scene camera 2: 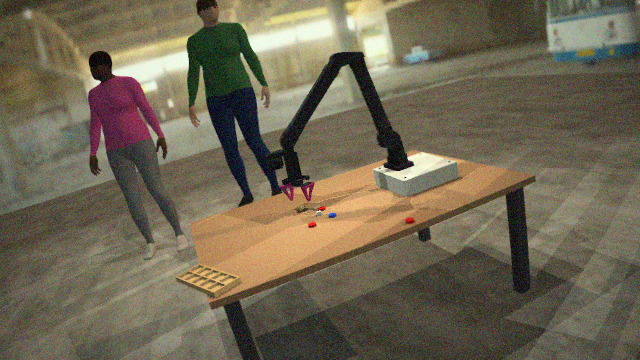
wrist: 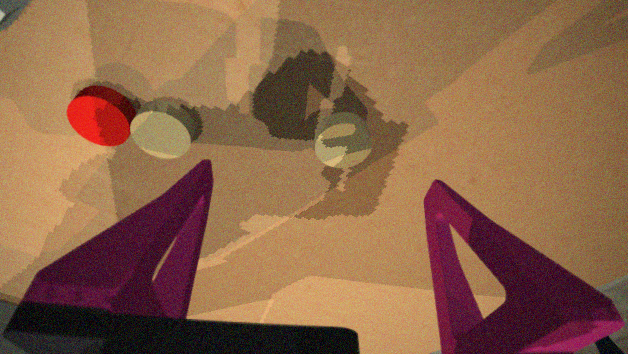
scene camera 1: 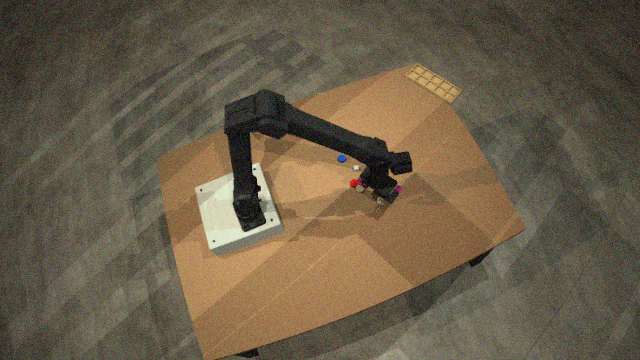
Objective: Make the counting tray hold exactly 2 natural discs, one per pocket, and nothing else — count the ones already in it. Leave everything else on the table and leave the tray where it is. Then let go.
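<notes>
My gripper (scene camera 1: 380, 188) (scene camera 2: 300, 199) (wrist: 324, 180) is open and empty, with magenta fingers pointing down above the table. In the wrist view, one natural disc (wrist: 343, 140) lies flat on the table beyond the gap between the fingertips, in their shadow. Another natural disc (wrist: 161, 134) (scene camera 1: 359, 188) lies to its left, against or very near a red disc (wrist: 101, 119) (scene camera 1: 354, 183) (scene camera 2: 322, 208). The counting tray (scene camera 1: 433, 83) (scene camera 2: 207, 280) is a wooden grid of pockets at the table's far corner from the base; I see no disc in its pockets.
A blue disc (scene camera 1: 341, 158) (scene camera 2: 332, 215) and a small white cube (scene camera 1: 356, 168) (scene camera 2: 319, 213) lie near the red disc. In scene camera 2, two more red discs (scene camera 2: 312, 225) (scene camera 2: 410, 220) lie on the table. The arm's white base (scene camera 1: 235, 215) (scene camera 2: 422, 175) stands at the other end. Two people stand behind the table.
</notes>
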